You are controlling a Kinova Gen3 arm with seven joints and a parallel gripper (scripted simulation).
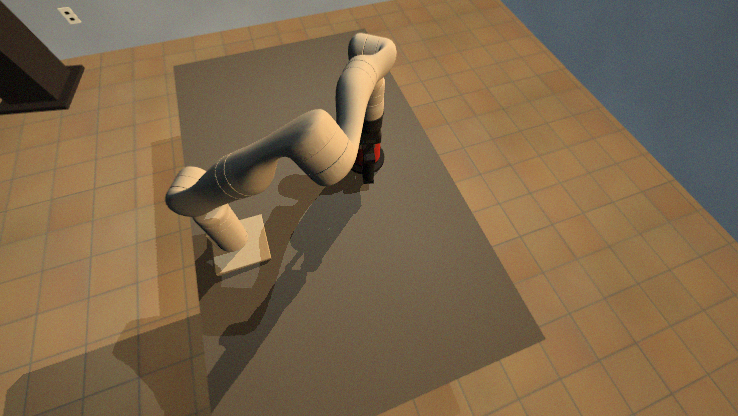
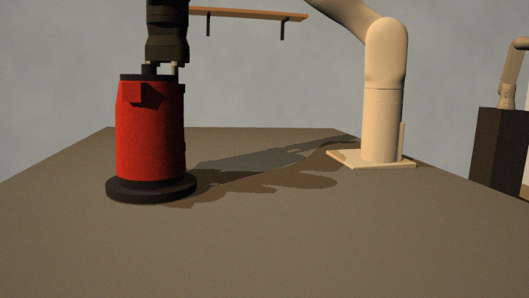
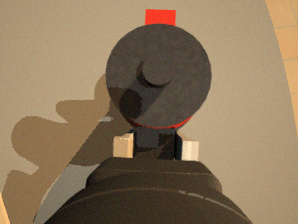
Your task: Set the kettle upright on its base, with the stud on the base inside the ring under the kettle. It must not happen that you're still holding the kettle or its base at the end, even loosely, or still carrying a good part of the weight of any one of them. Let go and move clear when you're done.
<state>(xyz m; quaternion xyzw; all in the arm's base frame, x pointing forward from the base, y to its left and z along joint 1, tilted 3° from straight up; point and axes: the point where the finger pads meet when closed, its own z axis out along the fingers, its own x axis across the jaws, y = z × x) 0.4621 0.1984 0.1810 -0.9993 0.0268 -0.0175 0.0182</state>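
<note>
The red kettle lies 3 cm to the left of my hand and 5 cm below it. The rest, counted from my hand: black base (6 cm to the left, 15 cm below).
</note>
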